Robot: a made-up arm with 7 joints. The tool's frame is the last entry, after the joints.
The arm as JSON. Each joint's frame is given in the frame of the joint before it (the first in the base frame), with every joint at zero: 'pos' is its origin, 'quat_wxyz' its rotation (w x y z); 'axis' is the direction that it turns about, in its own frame. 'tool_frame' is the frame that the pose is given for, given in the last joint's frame.
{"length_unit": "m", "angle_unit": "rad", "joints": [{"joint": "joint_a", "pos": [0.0, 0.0, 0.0], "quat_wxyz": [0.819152, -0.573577, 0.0, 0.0], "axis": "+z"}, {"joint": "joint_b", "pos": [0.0, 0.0, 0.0], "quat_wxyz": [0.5, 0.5, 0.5, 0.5], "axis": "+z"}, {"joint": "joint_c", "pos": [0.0, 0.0, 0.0], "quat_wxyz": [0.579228, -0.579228, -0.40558, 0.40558], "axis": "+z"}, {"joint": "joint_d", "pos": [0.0, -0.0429, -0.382], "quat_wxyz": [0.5, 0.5, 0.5, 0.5], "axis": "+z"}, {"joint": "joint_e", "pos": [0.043, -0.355, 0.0], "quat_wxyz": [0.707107, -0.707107, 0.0, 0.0], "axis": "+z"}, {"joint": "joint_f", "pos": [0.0, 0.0, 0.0], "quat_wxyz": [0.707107, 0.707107, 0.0, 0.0], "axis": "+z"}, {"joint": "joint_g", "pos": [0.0, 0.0, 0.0], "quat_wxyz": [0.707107, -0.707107, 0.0, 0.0], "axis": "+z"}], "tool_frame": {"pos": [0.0, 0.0, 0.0], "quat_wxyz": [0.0, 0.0, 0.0, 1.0]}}
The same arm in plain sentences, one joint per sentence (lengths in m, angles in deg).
The arm has seven revolute joints in a row. What follows holds with every joint at zero, and every direction is one of the base frame's.
Joint 1 sits at the same point as the base frame's origin and rotates about the direction (0, 0.9397, 0.342).
Joint 2 sits at the same point as joint 1 and rotates about +x.
Joint 3 sits at the same point as joint 2 and rotates about +z.
Joint 4 sits 0.0429 m along +x and 0.382 m along -z from joint 3 and rotates about +y.
Joint 5 sits 0.043 m along -x and 0.355 m along -z from joint 4 and rotates about +z.
Joint 6 sits at the same point as joint 5 and rotates about +y.
Joint 7 sits at the same point as joint 6 and rotates about +z.
The tool frame, which is the frame that the pose is given for, sits at the same point as joint 7; its axes are the base frame's turned by roll 0, pitch 0 and yaw 0 deg (as in URDF: about the fixed x, then y, then z).

